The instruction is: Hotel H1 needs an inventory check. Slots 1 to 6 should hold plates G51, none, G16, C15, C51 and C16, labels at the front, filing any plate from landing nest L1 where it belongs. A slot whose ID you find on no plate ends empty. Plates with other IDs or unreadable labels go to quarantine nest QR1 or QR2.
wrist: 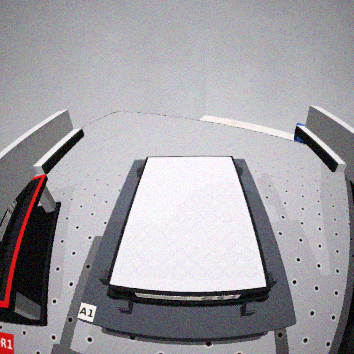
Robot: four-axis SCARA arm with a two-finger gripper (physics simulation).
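A white-topped plate lies flat on the dark grey landing nest L1, in the middle of the wrist view. A pale label strip runs along the plate's front edge, seen too steeply to read. My gripper is open, its two fingers wide apart at the left and right, with nothing between them. The plate is below and in front of the fingers, apart from them. The red-edged quarantine nest QR1 is cut off at the left edge, with part of a plate showing on it.
A red sign shows part of its text, R1, at the lower left. A dark body stands at the right edge. A small blue object shows behind the right finger, beside a pale strip at the back.
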